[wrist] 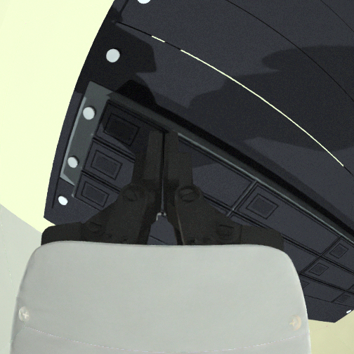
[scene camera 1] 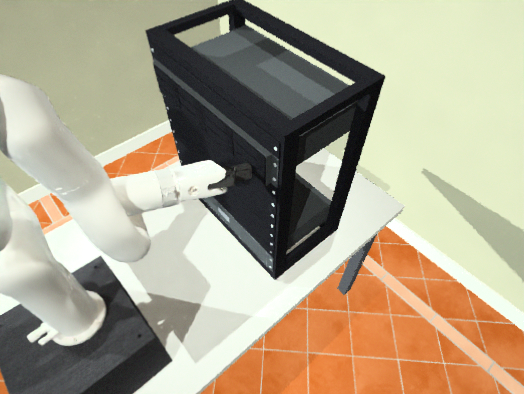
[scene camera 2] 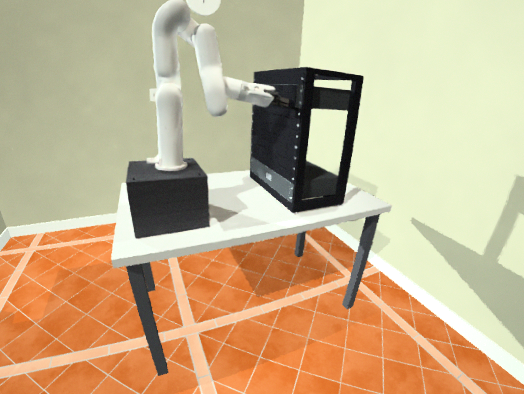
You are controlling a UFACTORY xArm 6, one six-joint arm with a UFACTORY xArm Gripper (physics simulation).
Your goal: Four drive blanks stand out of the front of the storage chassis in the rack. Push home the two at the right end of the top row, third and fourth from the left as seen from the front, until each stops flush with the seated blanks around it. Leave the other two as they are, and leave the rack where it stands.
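Pixels of known places: gripper, fingertip midpoint: (scene camera 1: 250, 170) (scene camera 2: 288, 103); arm's base, origin of the base link: (scene camera 1: 77, 317) (scene camera 2: 171, 166).
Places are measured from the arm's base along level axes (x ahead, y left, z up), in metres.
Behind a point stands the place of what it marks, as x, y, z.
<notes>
The black rack (scene camera 1: 288, 210) {0.491, -0.210, 0.140} (scene camera 2: 349, 140) {0.722, -0.231, 0.113} stands upright on the table. The storage chassis (scene camera 1: 220, 127) {0.460, -0.023, 0.304} (scene camera 2: 330, 100) {0.615, -0.191, 0.277} (wrist: 80, 137) sits high in it, its dark front facing the arm. My gripper (scene camera 1: 248, 171) {0.448, -0.126, 0.252} (scene camera 2: 289, 102) {0.448, -0.126, 0.252} (wrist: 163, 149) is shut and empty, its tips close to the right part of that front; contact cannot be told. The wrist view is upside down. There the top row's fourth blank (wrist: 94, 193) shows at lower left, and the fingers cover much of the third column. How far the blanks stand out is too dark to tell.
The white table (scene camera 1: 240, 300) {0.343, -0.175, -0.210} (scene camera 2: 235, 235) {0.165, -0.261, -0.210} carries the rack and the black robot base block (scene camera 1: 120, 365) {0.012, -0.157, -0.010} (scene camera 2: 167, 205) {-0.052, -0.152, -0.095}. A grey panel (scene camera 1: 245, 237) {0.472, -0.069, -0.119} (scene camera 2: 280, 184) {0.471, -0.084, -0.114} crosses the rack's lower front. A wall stands behind the rack.
</notes>
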